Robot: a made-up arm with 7 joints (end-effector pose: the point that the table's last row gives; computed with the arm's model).
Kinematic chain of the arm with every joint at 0, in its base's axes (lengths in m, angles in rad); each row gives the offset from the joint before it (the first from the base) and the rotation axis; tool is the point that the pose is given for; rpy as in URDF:
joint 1: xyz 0 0 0.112 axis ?
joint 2: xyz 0 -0.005 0.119 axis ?
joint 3: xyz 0 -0.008 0.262 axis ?
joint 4: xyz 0 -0.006 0.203 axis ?
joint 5: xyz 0 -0.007 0.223 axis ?
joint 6: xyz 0 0 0.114 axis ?
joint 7: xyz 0 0 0.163 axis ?
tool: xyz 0 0 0 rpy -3.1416 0 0
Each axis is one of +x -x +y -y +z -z.
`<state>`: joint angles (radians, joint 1 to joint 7).
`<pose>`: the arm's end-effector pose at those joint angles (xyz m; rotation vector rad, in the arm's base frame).
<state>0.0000 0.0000 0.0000 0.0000 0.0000 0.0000 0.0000</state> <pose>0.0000 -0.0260 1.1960 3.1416 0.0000 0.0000</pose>
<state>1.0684 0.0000 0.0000 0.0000 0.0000 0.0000 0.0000</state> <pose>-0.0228 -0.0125 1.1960 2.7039 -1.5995 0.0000</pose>
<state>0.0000 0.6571 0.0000 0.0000 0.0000 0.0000 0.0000</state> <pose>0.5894 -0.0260 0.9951 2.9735 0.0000 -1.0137</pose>
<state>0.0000 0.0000 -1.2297 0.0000 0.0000 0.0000 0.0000</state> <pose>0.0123 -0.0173 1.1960 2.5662 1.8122 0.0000</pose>
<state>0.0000 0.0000 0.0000 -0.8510 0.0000 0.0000 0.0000</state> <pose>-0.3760 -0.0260 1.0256 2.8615 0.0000 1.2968</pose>
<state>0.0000 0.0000 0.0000 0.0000 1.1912 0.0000 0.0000</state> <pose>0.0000 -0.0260 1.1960 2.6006 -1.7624 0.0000</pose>
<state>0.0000 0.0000 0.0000 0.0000 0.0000 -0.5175 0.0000</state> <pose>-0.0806 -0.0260 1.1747 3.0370 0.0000 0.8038</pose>
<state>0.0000 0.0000 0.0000 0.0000 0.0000 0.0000 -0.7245</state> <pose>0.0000 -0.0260 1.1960 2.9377 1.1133 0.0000</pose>
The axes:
joint 1: -z
joint 2: +y
joint 3: -z
joint 4: +y
joint 5: -z
joint 6: +y
joint 7: -z

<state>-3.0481 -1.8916 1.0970 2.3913 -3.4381 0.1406 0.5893</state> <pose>0.1860 0.3226 0.3321 2.1262 0.2054 0.5107</pose>
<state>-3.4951 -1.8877 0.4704 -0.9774 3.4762 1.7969 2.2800</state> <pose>0.4317 -0.0249 -0.1927 -1.5260 0.8039 -0.4136</pose>
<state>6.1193 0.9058 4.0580 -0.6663 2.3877 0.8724 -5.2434</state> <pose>0.7992 -0.0974 0.4710 0.9292 -0.6725 -2.2726</pose>
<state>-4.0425 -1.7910 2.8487 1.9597 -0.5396 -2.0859 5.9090</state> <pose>0.2409 0.3245 -0.1631 1.8778 0.7125 -2.3498</pose>
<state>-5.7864 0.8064 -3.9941 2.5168 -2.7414 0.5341 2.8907</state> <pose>-0.1847 -0.2213 0.4674 0.2205 1.6435 0.8609</pose>
